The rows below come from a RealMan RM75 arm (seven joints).
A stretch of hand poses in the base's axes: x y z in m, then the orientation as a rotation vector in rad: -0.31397 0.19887 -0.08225 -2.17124 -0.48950 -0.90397; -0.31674 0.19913 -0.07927 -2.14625 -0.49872 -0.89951; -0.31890 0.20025 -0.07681 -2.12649 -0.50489 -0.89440; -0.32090 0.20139 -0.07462 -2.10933 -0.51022 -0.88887; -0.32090 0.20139 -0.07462 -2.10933 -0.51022 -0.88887; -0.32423 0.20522 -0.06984 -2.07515 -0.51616 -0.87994; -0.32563 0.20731 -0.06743 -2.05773 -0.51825 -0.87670; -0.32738 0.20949 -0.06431 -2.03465 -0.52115 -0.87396; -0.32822 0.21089 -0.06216 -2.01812 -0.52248 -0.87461; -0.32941 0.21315 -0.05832 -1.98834 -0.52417 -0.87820; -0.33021 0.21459 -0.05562 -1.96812 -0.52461 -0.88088; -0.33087 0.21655 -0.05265 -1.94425 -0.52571 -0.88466
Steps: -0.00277 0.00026 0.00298 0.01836 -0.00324 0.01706; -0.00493 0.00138 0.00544 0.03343 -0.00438 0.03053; -0.00693 0.00252 0.00763 0.04660 -0.00462 0.04267; -0.00693 0.00252 0.00763 0.04660 -0.00462 0.04267; -0.01026 0.00635 0.01241 0.07451 -0.00521 0.06329; -0.01166 0.00844 0.01482 0.08898 -0.00620 0.07276; -0.01341 0.01062 0.01794 0.10792 -0.00873 0.08479; -0.01425 0.01202 0.02009 0.12154 -0.01225 0.09194; -0.01544 0.01428 0.02393 0.14611 -0.02024 0.10341; -0.01624 0.01572 0.02663 0.16304 -0.02571 0.11067; -0.01690 0.01768 0.02960 0.18269 -0.03290 0.11933
